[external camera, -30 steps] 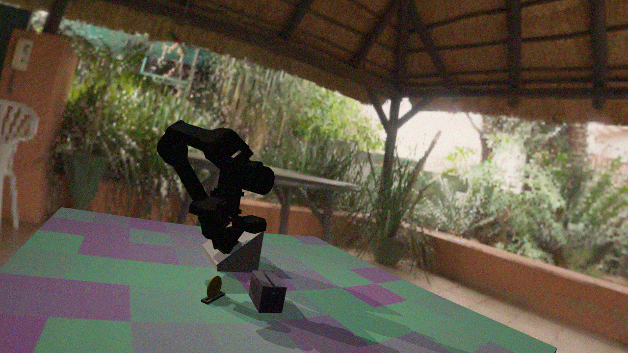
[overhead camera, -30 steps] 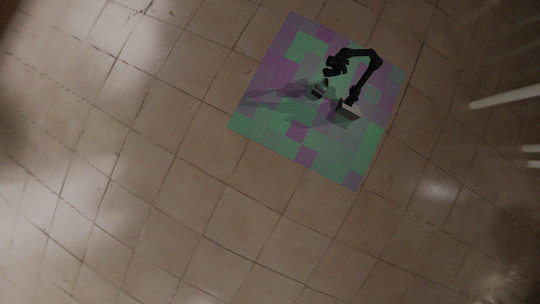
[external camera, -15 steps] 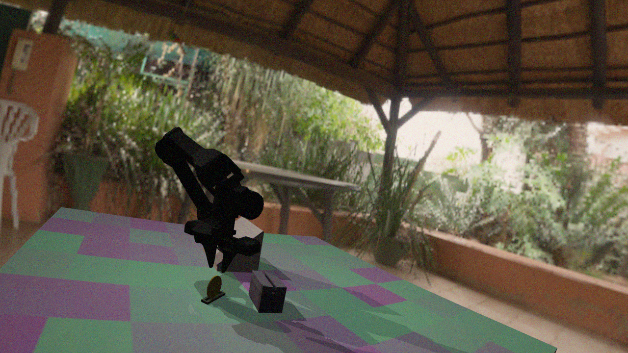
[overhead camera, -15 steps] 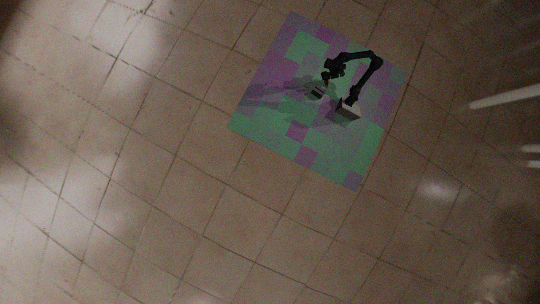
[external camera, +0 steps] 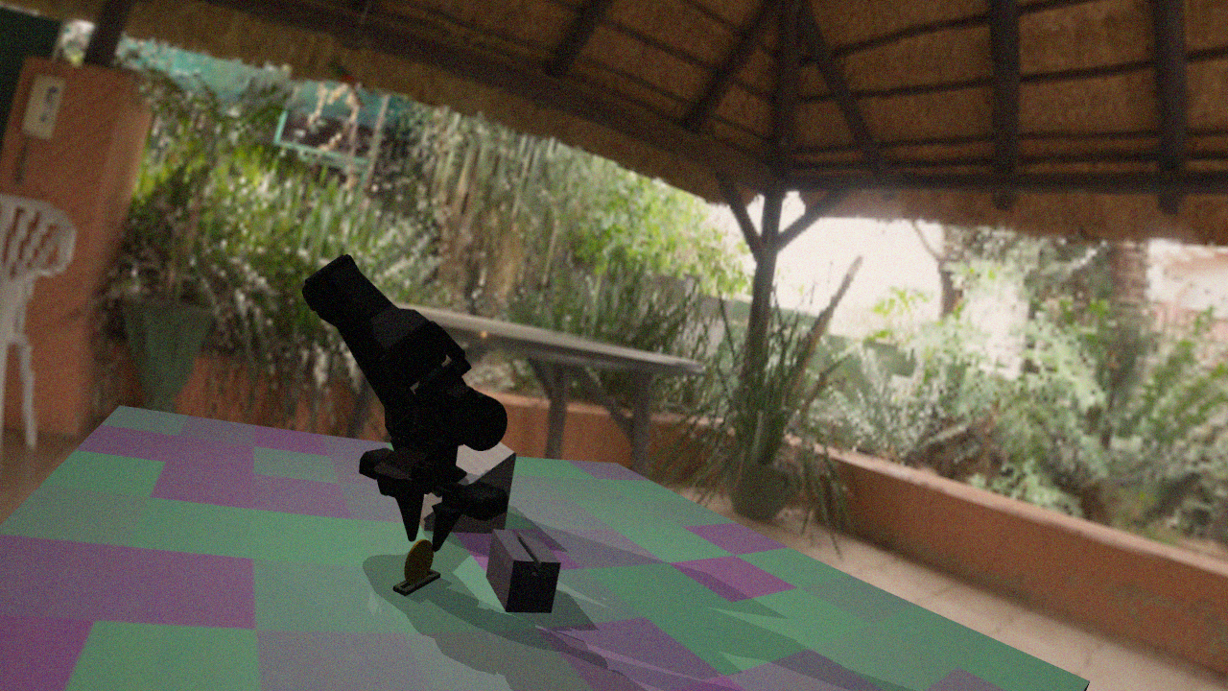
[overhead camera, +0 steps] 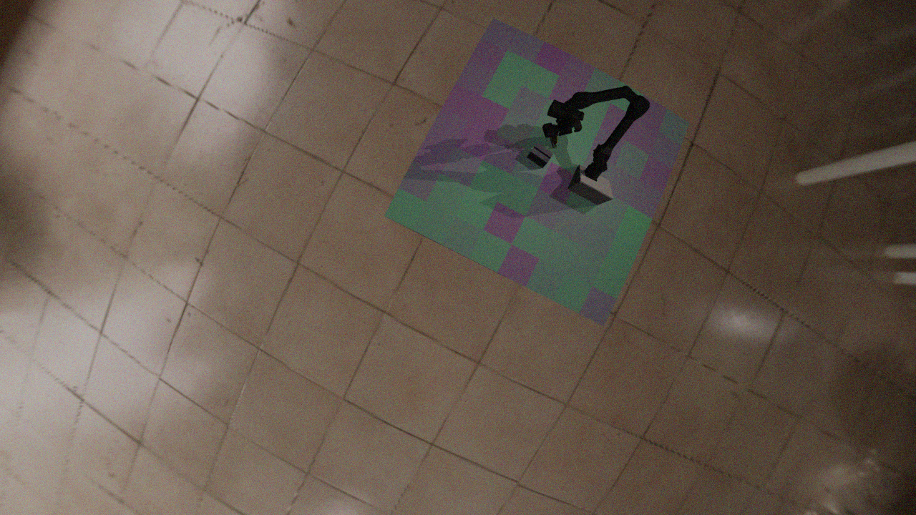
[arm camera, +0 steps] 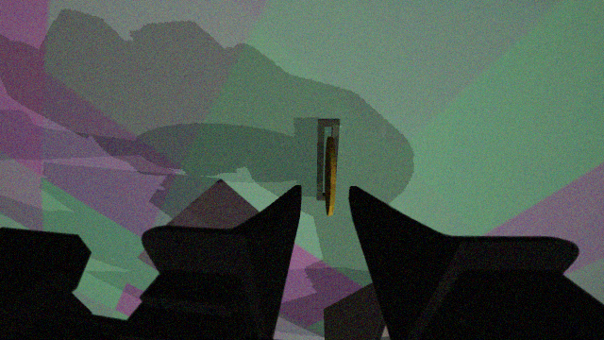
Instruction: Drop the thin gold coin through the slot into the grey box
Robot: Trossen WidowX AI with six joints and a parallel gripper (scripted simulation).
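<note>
The gold coin lies 3 cm below my gripper tip.
</note>
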